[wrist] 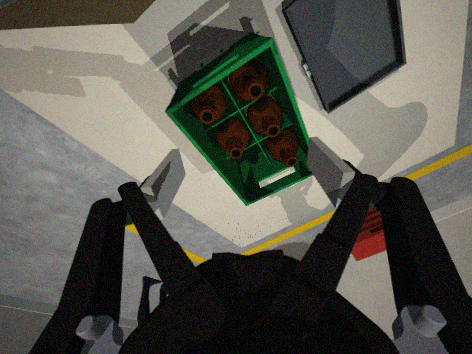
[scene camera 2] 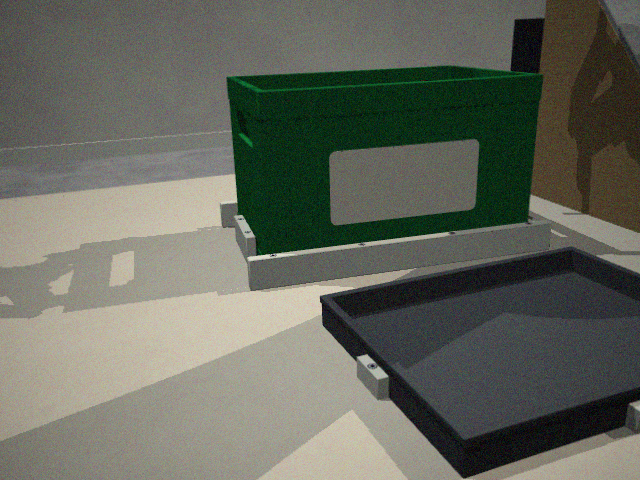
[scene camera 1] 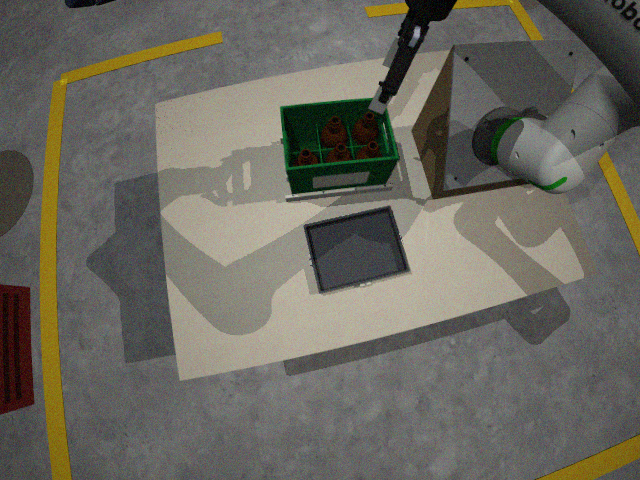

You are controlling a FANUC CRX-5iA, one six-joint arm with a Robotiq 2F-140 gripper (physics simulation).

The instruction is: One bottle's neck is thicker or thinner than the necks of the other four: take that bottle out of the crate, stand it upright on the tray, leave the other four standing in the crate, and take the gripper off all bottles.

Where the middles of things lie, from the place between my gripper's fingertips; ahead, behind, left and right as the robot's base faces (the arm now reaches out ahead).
Now: hand 30 cm above the dark tray (scene camera 2: 493,363), 26 cm to the right of it and 10 cm short of it.
